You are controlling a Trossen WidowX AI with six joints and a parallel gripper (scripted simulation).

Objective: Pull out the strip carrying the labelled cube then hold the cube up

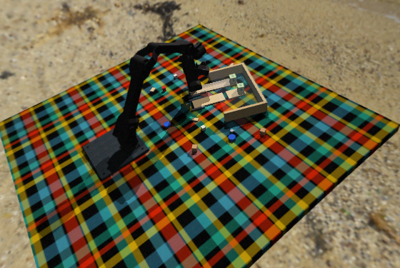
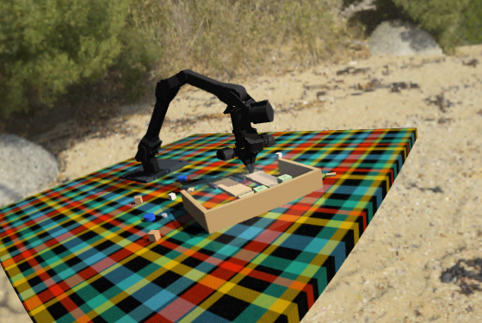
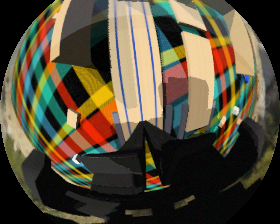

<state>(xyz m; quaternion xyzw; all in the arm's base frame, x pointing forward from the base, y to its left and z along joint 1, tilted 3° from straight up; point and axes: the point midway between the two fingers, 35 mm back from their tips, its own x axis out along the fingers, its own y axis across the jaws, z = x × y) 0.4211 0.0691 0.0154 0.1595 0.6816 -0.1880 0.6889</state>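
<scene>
Now: the strip 80 mm ahead of my gripper tip and 40 mm to the right of it. The rest, counted from my gripper tip: small red object (130 mm to the left, 100 mm behind).
</scene>
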